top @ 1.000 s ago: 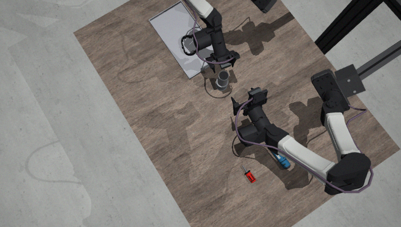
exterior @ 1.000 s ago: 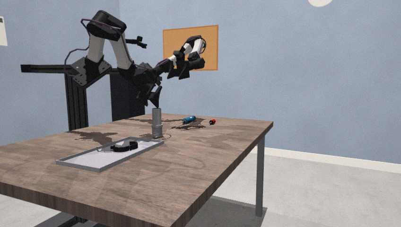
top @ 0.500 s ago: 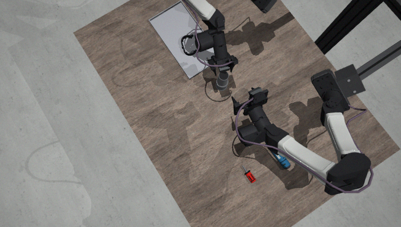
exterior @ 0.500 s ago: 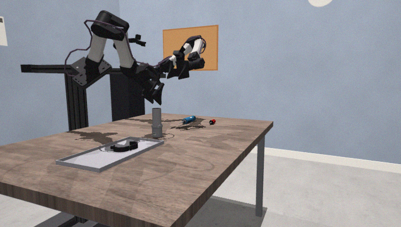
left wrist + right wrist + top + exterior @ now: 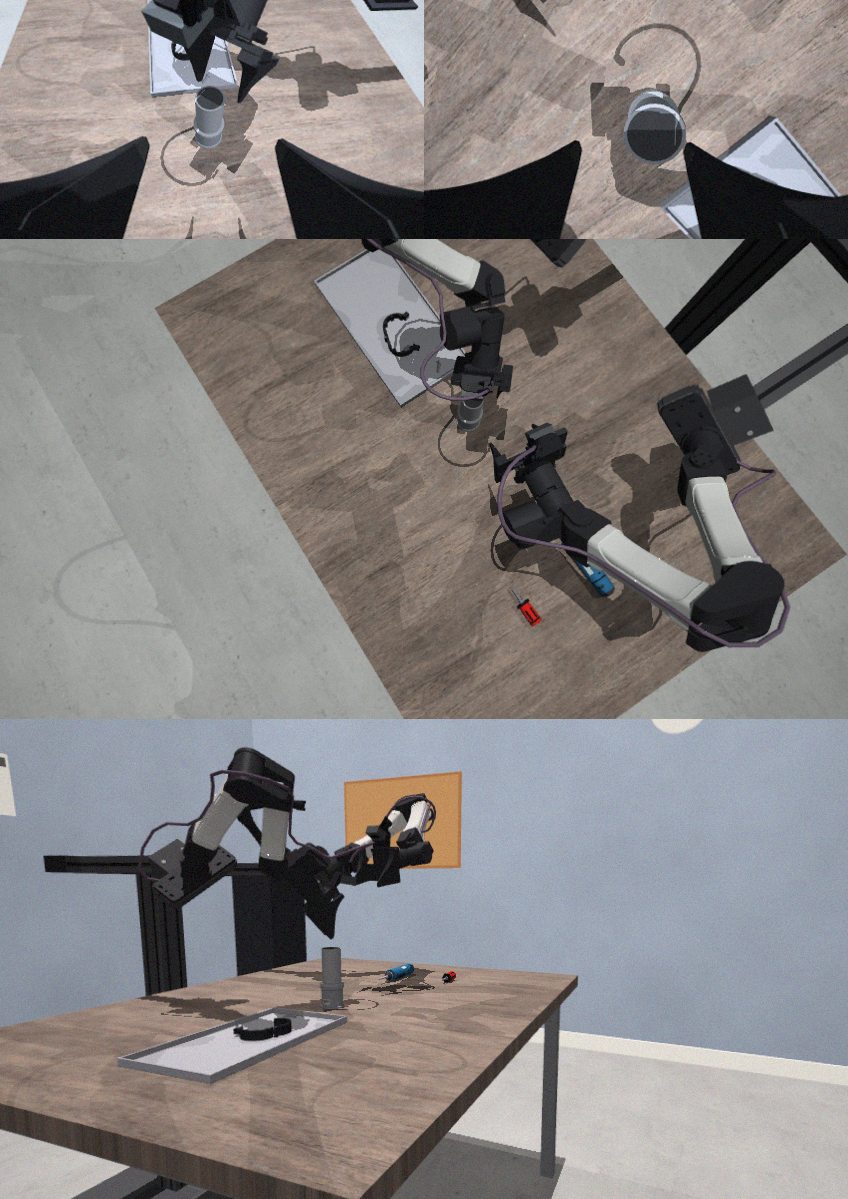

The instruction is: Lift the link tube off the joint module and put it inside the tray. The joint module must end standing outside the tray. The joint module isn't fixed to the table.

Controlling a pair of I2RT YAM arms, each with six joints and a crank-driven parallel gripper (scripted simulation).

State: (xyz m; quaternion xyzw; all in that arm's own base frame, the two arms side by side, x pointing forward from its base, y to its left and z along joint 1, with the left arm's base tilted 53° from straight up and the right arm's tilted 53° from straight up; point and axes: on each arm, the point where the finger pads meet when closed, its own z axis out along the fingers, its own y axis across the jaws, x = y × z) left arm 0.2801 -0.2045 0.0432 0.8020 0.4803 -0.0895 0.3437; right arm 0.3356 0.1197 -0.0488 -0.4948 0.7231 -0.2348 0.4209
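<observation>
Now: the grey link tube 9 cm below my right hand, 2 cm ahead of it and 1 cm to the right of it. Round my right hand: small screw 19 cm below, 17 cm to the right; then joint module 17 cm below, 2 cm ahead, 1 cm to the right; then black clamp 30 cm to the right, 18 cm below, 6 cm ahead.
</observation>
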